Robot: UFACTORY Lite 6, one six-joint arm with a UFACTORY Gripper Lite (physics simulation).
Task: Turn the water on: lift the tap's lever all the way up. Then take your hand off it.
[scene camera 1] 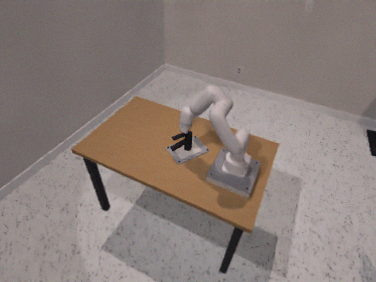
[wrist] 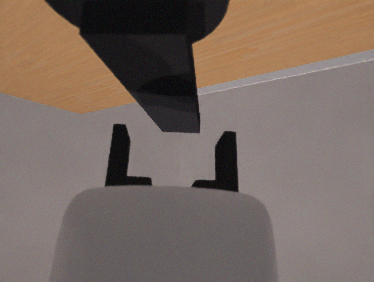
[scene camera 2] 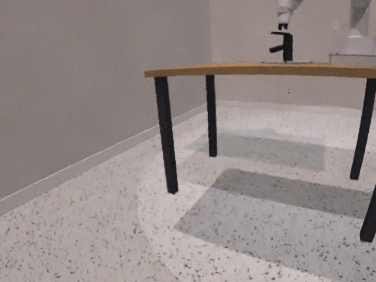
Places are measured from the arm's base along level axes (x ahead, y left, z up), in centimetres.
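Pixels of known places: end effector, tool point: (scene camera 1: 183, 132) (wrist: 173, 158) (scene camera 2: 282, 27); arm's base, origin of the base link: (scene camera 1: 233, 166) (scene camera 2: 356, 54).
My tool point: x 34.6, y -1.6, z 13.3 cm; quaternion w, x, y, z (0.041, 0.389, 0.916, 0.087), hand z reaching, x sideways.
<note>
For each thing: its top centre in the pictures, then the offset to it from my tool point. "spot": a spot on its surface instead.
- black tap, surface spot: (scene camera 2: 288, 48) (scene camera 1: 187, 143) spot: dz -10.4, dx -2.7, dy -1.7 cm
- light base plate, surface spot: (scene camera 1: 201, 153) spot: dz -17.3, dx -12.1, dy -3.9 cm
- spout, middle of its top: (scene camera 2: 278, 43) (scene camera 1: 178, 142) dz -8.2, dx +1.9, dy +1.6 cm
The black tap (scene camera 1: 188, 142) (scene camera 2: 288, 48) stands upright on a light base plate (scene camera 1: 201, 153). Its lever (scene camera 1: 177, 136) (scene camera 2: 279, 33) (wrist: 150, 75) is the upper bar and looks about level in scene camera 2. The spout (scene camera 1: 177, 145) (scene camera 2: 276, 49) slants down below it. My gripper (scene camera 2: 283, 28) (wrist: 174, 129) is open, with its two black fingers apart and nothing held. It points down just above the lever, with a small gap in scene camera 2. In the wrist view the lever's free end reaches towards the space between the fingertips. In scene camera 1 the fingers are too small to make out.
The arm's grey base block (scene camera 1: 227, 179) stands on the wooden table (scene camera 1: 125, 132) (scene camera 2: 230, 70) to the right of the tap in scene camera 1. A grey wall (scene camera 1: 75, 65) rises beyond the table's left end.
</note>
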